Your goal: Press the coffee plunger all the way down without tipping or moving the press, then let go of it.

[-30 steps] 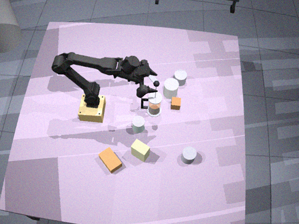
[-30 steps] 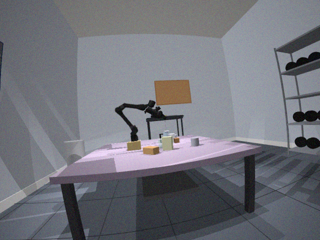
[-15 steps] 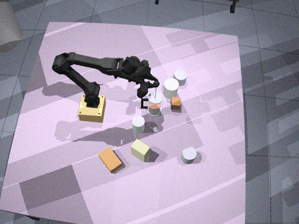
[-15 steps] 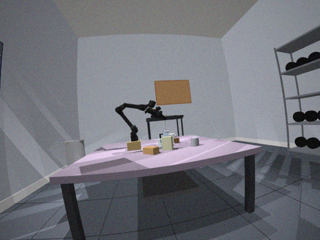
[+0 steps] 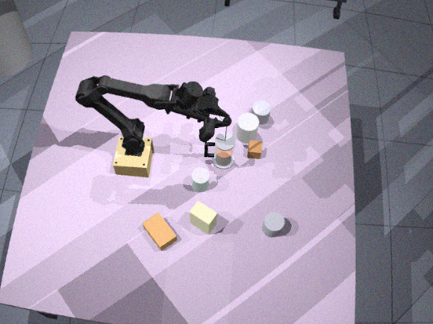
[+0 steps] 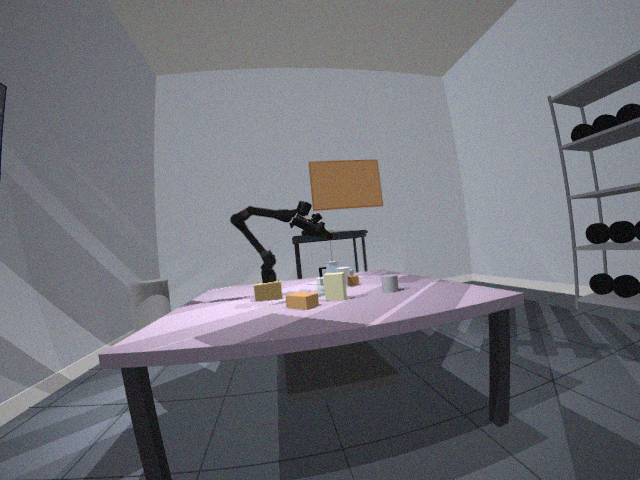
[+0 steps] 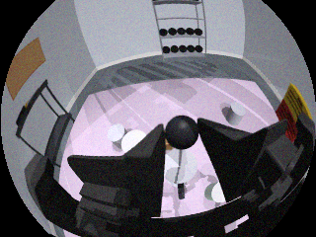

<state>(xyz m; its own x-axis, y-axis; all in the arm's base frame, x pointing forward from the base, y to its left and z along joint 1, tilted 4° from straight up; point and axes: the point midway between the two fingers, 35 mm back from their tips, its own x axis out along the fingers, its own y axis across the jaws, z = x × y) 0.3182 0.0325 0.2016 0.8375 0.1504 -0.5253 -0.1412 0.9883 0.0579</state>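
The glass coffee press lies 140 mm below my gripper tip and 20 mm behind it. From my gripper tip the other things lie so: pale cylinder (240 mm below, 120 mm to the right, 80 mm behind); then orange block (340 mm to the right, 250 mm below, 190 mm behind); then orange cube (250 mm below, 110 mm ahead, 50 mm to the left).
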